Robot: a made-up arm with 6 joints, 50 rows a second.
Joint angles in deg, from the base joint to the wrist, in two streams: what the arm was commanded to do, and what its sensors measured. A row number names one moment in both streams.
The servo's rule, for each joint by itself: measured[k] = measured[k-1] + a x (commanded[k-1-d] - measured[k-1]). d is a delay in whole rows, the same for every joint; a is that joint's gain. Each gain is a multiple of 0.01, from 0.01 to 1. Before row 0 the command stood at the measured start. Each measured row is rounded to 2 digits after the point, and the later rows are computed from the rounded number. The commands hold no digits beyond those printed.
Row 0, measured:
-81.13 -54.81 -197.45 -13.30 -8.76 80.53
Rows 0 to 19, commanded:
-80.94 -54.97 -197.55 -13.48 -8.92 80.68
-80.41 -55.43 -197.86 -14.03 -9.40 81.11
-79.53 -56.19 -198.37 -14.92 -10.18 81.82
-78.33 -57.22 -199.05 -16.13 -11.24 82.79
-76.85 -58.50 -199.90 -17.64 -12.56 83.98
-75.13 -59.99 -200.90 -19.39 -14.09 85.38
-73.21 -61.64 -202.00 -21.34 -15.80 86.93
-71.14 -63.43 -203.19 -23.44 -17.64 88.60
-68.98 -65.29 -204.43 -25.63 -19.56 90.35
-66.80 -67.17 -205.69 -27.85 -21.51 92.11
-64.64 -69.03 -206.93 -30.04 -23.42 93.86
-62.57 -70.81 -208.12 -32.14 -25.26 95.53
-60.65 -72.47 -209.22 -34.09 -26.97 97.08
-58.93 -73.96 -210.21 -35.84 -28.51 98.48
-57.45 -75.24 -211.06 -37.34 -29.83 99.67
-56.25 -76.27 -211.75 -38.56 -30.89 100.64
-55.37 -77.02 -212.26 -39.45 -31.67 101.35
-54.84 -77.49 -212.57 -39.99 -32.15 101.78
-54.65 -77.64 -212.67 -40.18 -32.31 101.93
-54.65 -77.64 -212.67 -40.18 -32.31 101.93
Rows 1 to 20, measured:
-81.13 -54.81 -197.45 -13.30 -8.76 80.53
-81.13 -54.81 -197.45 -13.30 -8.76 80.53
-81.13 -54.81 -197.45 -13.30 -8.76 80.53
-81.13 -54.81 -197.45 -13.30 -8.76 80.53
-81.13 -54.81 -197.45 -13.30 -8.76 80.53
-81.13 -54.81 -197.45 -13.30 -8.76 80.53
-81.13 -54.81 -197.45 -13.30 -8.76 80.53
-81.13 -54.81 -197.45 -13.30 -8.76 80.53
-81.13 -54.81 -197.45 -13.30 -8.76 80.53
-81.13 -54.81 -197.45 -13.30 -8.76 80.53
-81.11 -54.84 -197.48 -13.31 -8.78 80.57
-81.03 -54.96 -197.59 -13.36 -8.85 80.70
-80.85 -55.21 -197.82 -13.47 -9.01 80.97
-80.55 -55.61 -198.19 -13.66 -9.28 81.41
-80.11 -56.19 -198.70 -13.94 -9.67 82.03
-79.51 -56.95 -199.36 -14.32 -10.20 82.83
-78.75 -57.89 -200.15 -14.81 -10.87 83.81
-77.84 -59.00 -201.06 -15.41 -11.68 84.96
-76.78 -60.26 -202.07 -16.13 -12.63 86.25
-75.58 -61.64 -203.16 -16.95 -13.70 87.66
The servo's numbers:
d 10
a 0.12 0.20 0.30 0.07 0.12 0.24

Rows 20 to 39, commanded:
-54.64 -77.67 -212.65 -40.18 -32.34 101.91
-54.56 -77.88 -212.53 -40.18 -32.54 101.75
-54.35 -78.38 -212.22 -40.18 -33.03 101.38
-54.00 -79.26 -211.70 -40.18 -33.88 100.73
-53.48 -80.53 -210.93 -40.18 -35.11 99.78
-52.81 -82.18 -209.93 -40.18 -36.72 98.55
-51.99 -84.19 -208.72 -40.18 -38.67 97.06
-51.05 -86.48 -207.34 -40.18 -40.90 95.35
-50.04 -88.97 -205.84 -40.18 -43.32 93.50
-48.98 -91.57 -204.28 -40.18 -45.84 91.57
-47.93 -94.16 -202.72 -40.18 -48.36 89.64
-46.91 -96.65 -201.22 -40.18 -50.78 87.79
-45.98 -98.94 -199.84 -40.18 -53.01 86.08
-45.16 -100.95 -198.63 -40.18 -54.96 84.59
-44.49 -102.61 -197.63 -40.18 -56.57 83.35
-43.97 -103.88 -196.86 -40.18 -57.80 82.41
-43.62 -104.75 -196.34 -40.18 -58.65 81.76
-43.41 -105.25 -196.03 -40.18 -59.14 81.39
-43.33 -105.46 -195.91 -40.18 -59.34 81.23
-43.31 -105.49 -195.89 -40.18 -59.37 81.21
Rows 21 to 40, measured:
-74.27 -63.12 -204.29 -17.87 -14.87 89.15
-72.87 -64.66 -205.44 -18.87 -16.12 90.68
-71.40 -66.22 -206.57 -19.94 -17.42 92.22
-69.90 -67.77 -207.66 -21.05 -18.75 93.72
-68.41 -69.26 -208.68 -22.19 -20.08 95.15
-66.95 -70.66 -209.60 -23.34 -21.38 96.47
-65.56 -71.93 -210.40 -24.47 -22.61 97.64
-64.27 -73.04 -211.05 -25.56 -23.75 98.63
-63.12 -73.96 -211.54 -26.58 -24.78 99.42
-62.10 -74.70 -211.88 -27.53 -25.68 100.02
-61.20 -75.29 -212.11 -28.42 -26.48 100.47
-60.40 -75.81 -212.24 -29.24 -27.21 100.78
-59.67 -76.32 -212.23 -30.01 -27.91 100.92
-58.99 -76.91 -212.07 -30.72 -28.63 100.87
-58.33 -77.63 -211.73 -31.38 -29.41 100.61
-57.67 -78.54 -211.19 -32.00 -30.29 100.12
-56.99 -79.67 -210.45 -32.57 -31.30 99.39
-56.28 -81.03 -209.52 -33.10 -32.45 98.42
-55.53 -82.62 -208.42 -33.60 -33.75 97.24
-54.74 -84.41 -207.18 -34.06 -35.20 95.88

